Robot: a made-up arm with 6 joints. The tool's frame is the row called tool. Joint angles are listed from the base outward.
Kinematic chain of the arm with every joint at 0, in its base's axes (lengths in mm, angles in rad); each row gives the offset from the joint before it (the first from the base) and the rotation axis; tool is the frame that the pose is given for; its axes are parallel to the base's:
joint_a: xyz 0 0 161.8 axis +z
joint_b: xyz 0 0 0 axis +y
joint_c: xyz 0 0 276.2 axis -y
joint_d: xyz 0 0 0 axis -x
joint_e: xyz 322.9 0 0 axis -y
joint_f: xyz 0 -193.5 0 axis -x
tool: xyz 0 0 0
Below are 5 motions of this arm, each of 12 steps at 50 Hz.
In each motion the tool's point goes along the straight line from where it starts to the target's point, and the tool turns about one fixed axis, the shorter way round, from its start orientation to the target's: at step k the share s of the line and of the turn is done. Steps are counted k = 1, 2, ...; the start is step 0. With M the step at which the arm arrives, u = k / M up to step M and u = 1 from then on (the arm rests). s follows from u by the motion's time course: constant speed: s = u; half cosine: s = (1 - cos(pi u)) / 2; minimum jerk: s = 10 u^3 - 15 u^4 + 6 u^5.
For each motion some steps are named. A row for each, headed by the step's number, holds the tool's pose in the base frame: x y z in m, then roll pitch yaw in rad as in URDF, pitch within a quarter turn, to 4 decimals.
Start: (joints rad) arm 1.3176 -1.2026 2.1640 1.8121 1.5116 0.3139
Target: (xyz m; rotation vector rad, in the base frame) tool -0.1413 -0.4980 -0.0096 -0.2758 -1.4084 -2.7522
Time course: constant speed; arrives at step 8
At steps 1, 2, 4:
1: -0.1731 -0.5015 0.0041 1.0041 -0.2157 3.0139
2: -0.1686 -0.5010 0.0021 0.9961 -0.2103 3.0255
4: -0.1595 -0.5000 -0.0018 0.9805 -0.1990 3.0484

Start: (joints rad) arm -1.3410 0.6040 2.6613 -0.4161 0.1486 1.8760
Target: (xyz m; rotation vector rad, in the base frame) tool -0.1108 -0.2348 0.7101 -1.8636 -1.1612 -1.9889
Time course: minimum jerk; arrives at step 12
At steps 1, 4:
1: -0.1550 -0.1140 0.7111 1.5954 -0.9467 1.9039
4: -0.1459 -0.1389 0.7109 1.6347 -0.9846 1.9385

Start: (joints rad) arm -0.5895 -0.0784 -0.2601 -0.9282 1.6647 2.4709
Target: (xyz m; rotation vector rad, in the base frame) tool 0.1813 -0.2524 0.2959 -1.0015 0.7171 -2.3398
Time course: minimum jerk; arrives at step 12
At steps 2, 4, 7, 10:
2: 0.1591 -0.2456 0.2289 -1.0477 -0.6446 -2.1491
4: 0.1631 -0.2468 0.2410 -1.0025 -0.6257 -2.1894
7: 0.1733 -0.2500 0.2718 -0.8947 -0.5717 -2.2844
10: 0.1805 -0.2522 0.2934 -0.8251 -0.5290 -2.3448

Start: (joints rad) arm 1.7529 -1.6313 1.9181 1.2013 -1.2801 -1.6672
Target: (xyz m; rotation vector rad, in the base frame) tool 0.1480 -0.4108 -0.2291 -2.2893 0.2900 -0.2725
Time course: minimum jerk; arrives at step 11
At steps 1, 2, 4, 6, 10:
1: 0.1593 -0.4792 -0.1491 -2.5370 -0.2048 -0.2396
2: 0.1589 -0.4765 -0.1522 -2.5276 -0.2011 -0.2424
4: 0.1565 -0.4620 -0.1693 -2.4756 -0.1807 -0.2569
6: 0.1527 -0.4394 -0.1957 -2.3962 -0.1476 -0.2771
10: 0.1481 -0.4112 -0.2286 -2.2987 -0.1044 -0.2983

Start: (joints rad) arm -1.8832 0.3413 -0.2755 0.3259 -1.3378 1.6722
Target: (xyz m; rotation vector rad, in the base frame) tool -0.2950 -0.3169 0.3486 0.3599 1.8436 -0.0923
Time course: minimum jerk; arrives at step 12
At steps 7, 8, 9, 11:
7: -0.2949 -0.3167 0.3268 2.4709 1.2030 2.2623
8: -0.2950 -0.3168 0.3354 2.5802 1.2203 2.3436
9: -0.2950 -0.3168 0.3421 2.6713 1.2315 2.4130
11: -0.2950 -0.3169 0.3483 2.7600 1.2399 2.4816

